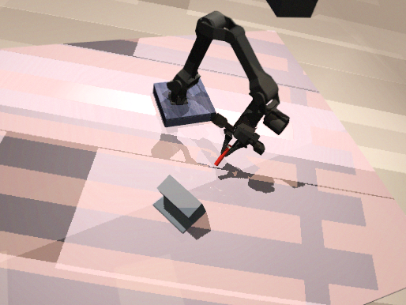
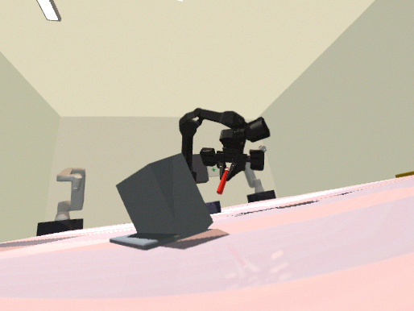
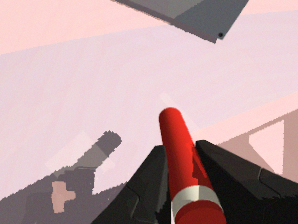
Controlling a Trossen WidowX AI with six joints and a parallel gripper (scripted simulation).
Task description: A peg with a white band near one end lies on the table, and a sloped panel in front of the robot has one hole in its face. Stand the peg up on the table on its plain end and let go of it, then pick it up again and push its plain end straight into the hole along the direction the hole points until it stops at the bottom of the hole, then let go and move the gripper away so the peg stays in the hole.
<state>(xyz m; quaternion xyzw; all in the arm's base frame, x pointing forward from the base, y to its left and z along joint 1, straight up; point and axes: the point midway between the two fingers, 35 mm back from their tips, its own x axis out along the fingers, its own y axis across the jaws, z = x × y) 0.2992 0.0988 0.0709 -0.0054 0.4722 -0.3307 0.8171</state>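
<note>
Right now my gripper tip is 120 mm short of the sloped panel, 150 mm to the left of it and 40 mm above it. Also, from my gripper tip: thin flat foot: 130 mm ahead, 180 mm to the right, 90 mm below; then red peg: 10 mm behind, 10 mm to the left, 10 mm above.
</note>
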